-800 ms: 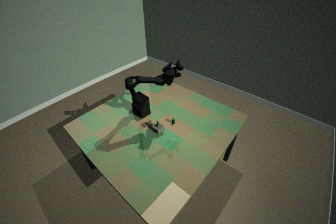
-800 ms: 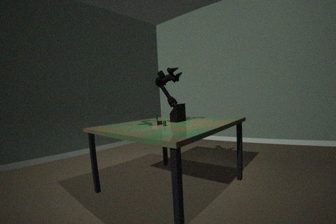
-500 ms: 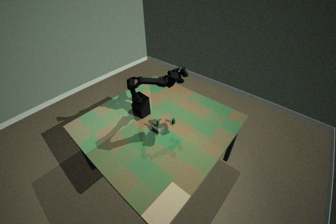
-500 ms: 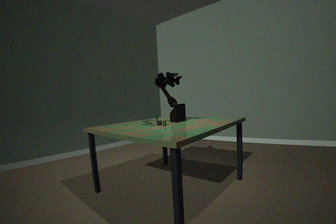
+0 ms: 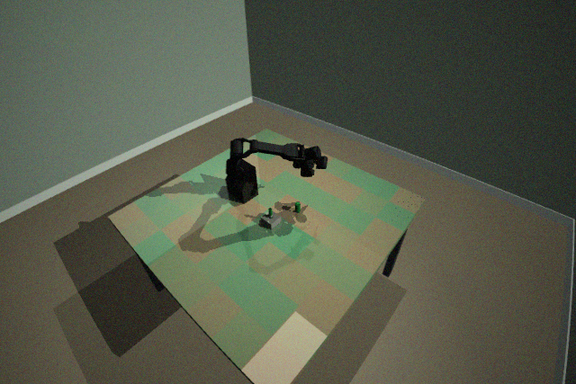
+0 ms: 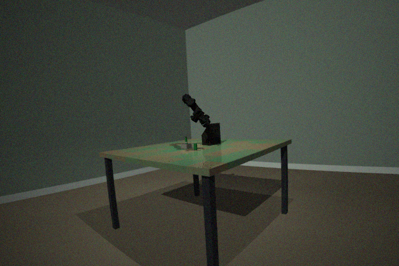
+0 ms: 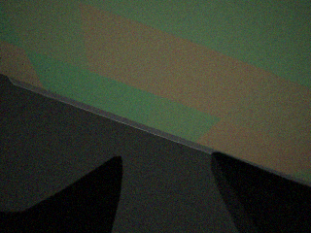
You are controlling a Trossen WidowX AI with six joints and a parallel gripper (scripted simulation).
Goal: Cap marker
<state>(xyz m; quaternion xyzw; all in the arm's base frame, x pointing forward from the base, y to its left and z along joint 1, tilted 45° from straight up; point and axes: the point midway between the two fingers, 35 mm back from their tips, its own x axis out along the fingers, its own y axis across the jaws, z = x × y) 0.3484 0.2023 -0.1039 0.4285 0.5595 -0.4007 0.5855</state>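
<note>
The green marker cap lies 20 cm below my gripper tip, 15 cm to the right of it and 1 cm behind it. Also, from my gripper tip: holder block (30 cm to the right, 20 cm below, 7 cm behind).
</note>
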